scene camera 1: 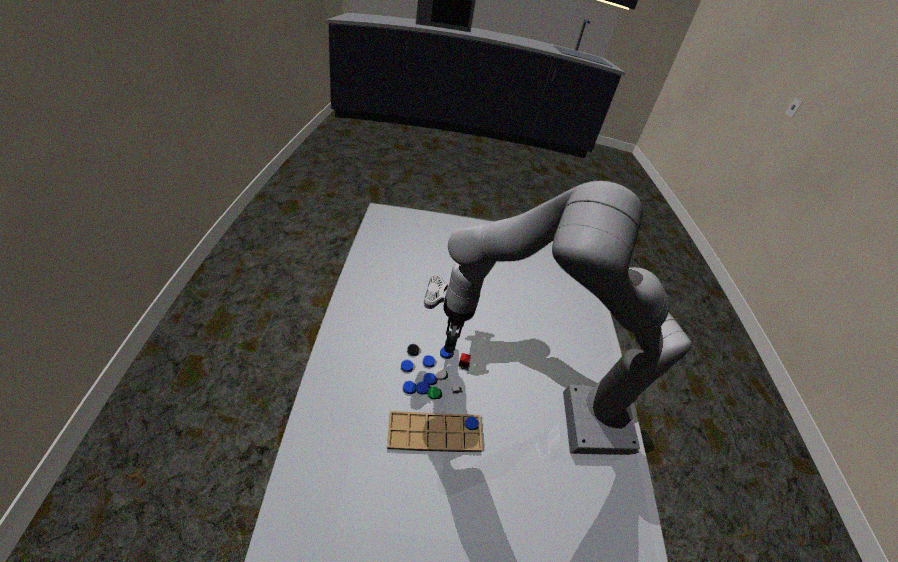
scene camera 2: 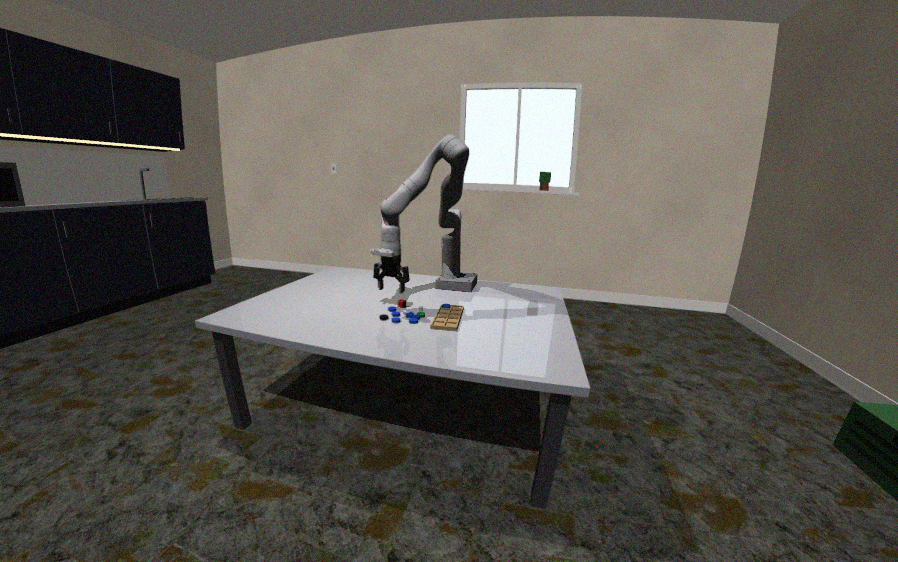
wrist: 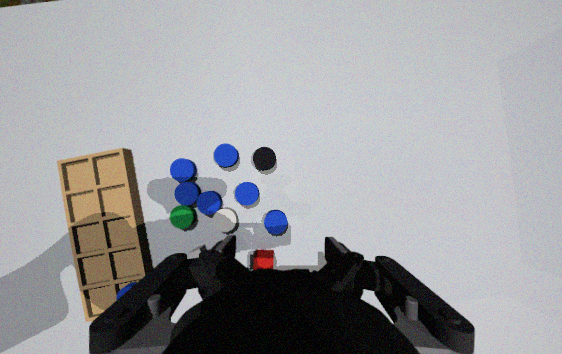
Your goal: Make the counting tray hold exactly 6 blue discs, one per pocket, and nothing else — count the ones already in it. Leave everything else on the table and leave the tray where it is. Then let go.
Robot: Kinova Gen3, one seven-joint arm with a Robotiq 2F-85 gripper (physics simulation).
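Note:
The wooden counting tray [scene camera 1: 398, 438] [scene camera 2: 447, 318] [wrist: 111, 167] has two rows of pockets. One blue disc [scene camera 1: 471, 422] [scene camera 2: 445, 306] [wrist: 126, 291] sits in an end pocket, in the back row at the right in scene camera 1; the other pockets look empty. Several loose blue discs lie on the table behind the tray, among them an outer one [scene camera 1: 407, 365] [wrist: 226, 155], a middle one [scene camera 1: 429, 361] [wrist: 247, 193] and one nearest the fingers [scene camera 1: 445, 353] [wrist: 276, 222]. My gripper [scene camera 1: 450, 349] [scene camera 2: 390, 289] [wrist: 280, 245] is open and empty, above the table near the red cube.
A green disc [scene camera 1: 434, 393] [wrist: 182, 218] and a white disc [scene camera 1: 441, 375] [wrist: 229, 220] lie close to blue discs. A black disc [scene camera 1: 413, 349] [wrist: 264, 158] lies at the outer side. A red cube [scene camera 1: 464, 359] [scene camera 2: 401, 304] [wrist: 263, 259] and a small pale piece [scene camera 1: 456, 389] lie nearby.

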